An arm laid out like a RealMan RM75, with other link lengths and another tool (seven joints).
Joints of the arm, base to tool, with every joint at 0 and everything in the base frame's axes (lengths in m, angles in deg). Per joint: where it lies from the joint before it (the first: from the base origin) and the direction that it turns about. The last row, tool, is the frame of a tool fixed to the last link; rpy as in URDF.
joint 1: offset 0 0 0.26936 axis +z
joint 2: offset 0 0 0 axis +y
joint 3: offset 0 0 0.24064 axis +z
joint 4: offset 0 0 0 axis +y
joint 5: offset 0 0 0.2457 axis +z
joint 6: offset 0 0 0 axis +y
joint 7: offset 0 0 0.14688 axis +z
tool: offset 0.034 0.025 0.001 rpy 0 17.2 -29.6
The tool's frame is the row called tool.
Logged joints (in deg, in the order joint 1, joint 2, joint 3, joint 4, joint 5, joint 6, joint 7), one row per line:
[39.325, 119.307, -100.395, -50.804, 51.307, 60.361, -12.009]
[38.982, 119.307, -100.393, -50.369, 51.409, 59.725, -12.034]
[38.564, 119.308, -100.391, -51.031, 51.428, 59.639, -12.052]
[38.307, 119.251, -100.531, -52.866, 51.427, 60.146, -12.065]
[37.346, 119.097, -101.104, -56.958, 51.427, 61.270, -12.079]
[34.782, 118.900, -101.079, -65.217, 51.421, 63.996, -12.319]
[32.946, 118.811, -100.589, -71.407, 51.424, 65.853, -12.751]
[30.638, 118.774, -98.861, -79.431, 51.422, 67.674, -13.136]
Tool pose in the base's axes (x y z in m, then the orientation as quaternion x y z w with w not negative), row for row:
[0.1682, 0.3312, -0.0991, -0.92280, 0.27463, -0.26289, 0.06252]
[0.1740, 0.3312, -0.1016, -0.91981, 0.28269, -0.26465, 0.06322]
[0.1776, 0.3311, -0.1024, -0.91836, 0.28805, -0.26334, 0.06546]
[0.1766, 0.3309, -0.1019, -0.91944, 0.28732, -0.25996, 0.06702]
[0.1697, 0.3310, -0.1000, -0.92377, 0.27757, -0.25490, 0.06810]
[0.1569, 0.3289, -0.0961, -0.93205, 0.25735, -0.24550, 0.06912]
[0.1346, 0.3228, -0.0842, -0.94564, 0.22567, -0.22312, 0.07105]
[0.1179, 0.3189, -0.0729, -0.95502, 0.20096, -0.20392, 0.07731]
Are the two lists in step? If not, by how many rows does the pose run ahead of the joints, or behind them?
The pose runs 1 row behind the joints: the pose in row i belongs to the joints in row i - 1.
